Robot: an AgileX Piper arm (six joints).
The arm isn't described. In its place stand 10 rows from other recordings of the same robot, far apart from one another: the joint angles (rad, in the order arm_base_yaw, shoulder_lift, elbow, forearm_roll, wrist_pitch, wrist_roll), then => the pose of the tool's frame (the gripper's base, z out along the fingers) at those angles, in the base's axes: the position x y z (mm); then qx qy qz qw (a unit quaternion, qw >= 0).
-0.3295, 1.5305, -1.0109, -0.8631, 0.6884, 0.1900 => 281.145 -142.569 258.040 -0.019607 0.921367 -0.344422 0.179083
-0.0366, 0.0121, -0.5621, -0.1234, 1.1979, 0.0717 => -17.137 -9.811 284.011 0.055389 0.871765 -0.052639 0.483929
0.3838, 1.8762, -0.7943, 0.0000, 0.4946, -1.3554 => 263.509 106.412 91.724 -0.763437 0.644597 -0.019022 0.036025
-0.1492, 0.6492, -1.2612, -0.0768, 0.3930, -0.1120 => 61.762 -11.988 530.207 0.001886 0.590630 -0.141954 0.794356
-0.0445, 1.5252, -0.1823, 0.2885, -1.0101, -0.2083 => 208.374 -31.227 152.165 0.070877 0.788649 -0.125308 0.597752
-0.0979, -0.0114, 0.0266, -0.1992, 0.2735, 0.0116 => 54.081 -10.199 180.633 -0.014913 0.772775 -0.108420 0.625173
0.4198, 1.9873, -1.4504, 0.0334, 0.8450, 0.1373 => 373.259 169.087 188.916 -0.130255 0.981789 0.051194 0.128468
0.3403, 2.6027, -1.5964, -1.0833, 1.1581, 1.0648 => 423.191 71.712 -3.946 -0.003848 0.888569 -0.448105 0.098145
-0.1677, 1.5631, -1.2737, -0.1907, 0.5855, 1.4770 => 344.367 -67.965 313.270 0.637969 0.665172 0.168710 0.349398
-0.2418, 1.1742, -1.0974, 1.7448, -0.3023, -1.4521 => 249.890 -89.112 419.204 0.290201 0.660748 -0.086870 0.686767
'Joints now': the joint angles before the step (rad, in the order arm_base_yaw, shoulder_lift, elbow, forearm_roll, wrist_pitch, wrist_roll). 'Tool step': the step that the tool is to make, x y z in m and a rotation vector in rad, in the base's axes. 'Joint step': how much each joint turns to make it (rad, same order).
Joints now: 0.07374 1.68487 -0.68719 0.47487 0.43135 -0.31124
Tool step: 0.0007 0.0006 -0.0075 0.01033 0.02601 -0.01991
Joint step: -0.00019 0.02930 0.00010 0.02334 -0.00471 -0.00026
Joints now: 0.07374 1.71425 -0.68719 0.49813 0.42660 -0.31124
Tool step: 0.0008 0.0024 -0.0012 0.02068 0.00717 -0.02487
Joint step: 0.00432 0.00736 -0.00201 0.03574 0.00019 0.00035
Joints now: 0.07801 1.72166 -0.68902 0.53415 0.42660 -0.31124
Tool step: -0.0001 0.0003 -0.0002 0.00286 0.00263 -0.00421
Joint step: 0.00056 0.00078 0.00008 0.00335 0.00116 0.00253
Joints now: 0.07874 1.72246 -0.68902 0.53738 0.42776 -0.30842
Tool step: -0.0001 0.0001 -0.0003 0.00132 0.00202 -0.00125
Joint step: 0.00003 0.00104 0.00020 0.00198 0.00081 -0.00009
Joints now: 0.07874 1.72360 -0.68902 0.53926 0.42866 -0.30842
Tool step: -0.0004 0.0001 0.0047 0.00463 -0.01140 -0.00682
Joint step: -0.00014 -0.01790 0.00009 -0.00096 0.00473 0.00941
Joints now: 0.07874 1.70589 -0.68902 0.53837 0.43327 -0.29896
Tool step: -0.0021 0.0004 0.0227 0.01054 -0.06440 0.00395
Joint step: 0.00000 -0.08423 -0.00383 -0.01200 0.02325 0.01372
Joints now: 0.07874 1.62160 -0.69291 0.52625 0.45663 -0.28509
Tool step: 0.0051 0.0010 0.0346 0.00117 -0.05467 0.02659
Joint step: 0.00018 -0.08063 -0.07077 -0.07605 0.09344 0.06324
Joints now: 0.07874 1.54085 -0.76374 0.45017 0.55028 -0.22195
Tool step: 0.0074 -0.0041 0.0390 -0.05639 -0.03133 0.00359
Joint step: 0.00022 -0.05835 -0.11495 -0.16586 0.12600 0.14086
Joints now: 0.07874 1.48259 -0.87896 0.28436 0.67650 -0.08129
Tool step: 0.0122 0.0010 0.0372 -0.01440 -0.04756 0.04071
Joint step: 0.00017 -0.01422 -0.13686 -0.03348 0.10870 -0.00032
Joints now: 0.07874 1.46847 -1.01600 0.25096 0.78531 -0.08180
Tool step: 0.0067 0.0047 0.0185 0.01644 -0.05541 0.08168
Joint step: -0.00009 -0.00004 -0.06571 0.05794 0.03130 -0.10518
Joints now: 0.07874 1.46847 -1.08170 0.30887 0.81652 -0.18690
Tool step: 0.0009 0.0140 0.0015 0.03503 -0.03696 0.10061
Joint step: 0.02819 0.00552 -0.00214 0.09309 -0.01341 -0.12251
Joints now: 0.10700 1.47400 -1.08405 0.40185 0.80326 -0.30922
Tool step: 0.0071 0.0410 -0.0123 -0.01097 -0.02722 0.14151
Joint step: 0.12941 0.06529 -0.01764 0.01743 -0.06395 -0.05012
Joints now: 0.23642 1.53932 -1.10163 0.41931 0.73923 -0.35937
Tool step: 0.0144 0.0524 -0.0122 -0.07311 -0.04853 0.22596
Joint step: 0.14537 0.12375 -0.10133 -0.03982 -0.02495 -0.09039
